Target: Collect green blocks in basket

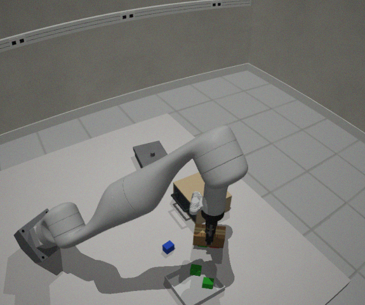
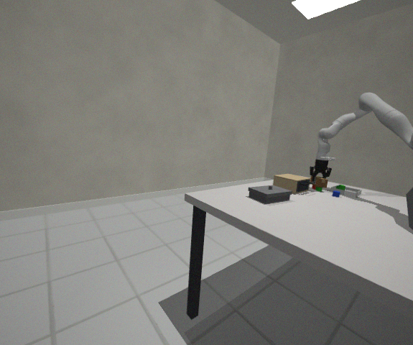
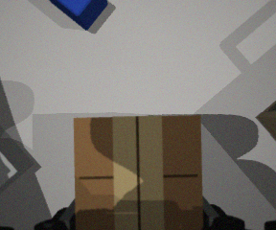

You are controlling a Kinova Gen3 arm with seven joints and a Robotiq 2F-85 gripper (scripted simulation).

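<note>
Now: the red block 20 mm ahead of my hand, 20 mm to the right of it and 50 mm below it. Round my hand: grey basket 150 mm behind, 90 mm to the right, 50 mm below; blue block 120 mm behind, 80 mm to the left, 50 mm below; darker brown wooden box right at my hand.
</note>
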